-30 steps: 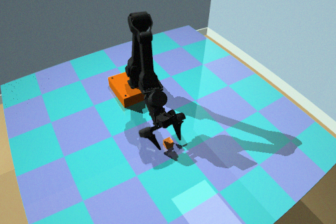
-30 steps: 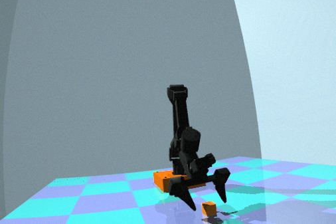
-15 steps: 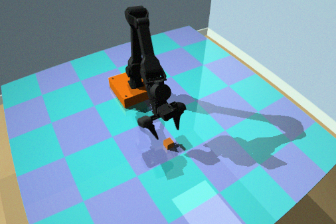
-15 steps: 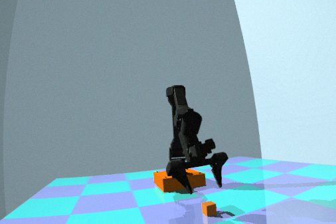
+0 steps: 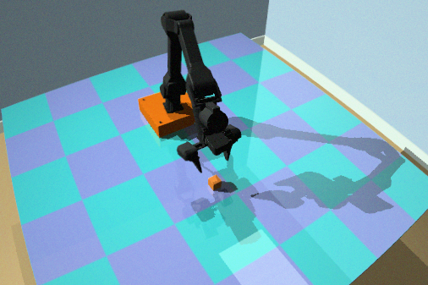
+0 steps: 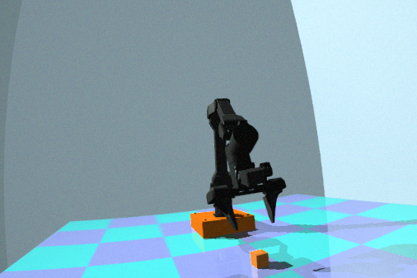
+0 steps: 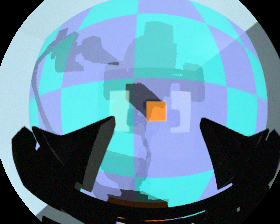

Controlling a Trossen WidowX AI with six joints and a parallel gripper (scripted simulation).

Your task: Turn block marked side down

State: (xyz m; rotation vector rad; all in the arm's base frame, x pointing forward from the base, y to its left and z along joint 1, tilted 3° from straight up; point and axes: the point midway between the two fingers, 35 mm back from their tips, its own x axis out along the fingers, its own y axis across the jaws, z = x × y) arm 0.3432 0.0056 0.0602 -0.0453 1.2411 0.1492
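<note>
Right now my gripper tip is 7 cm above the orange block.
</note>
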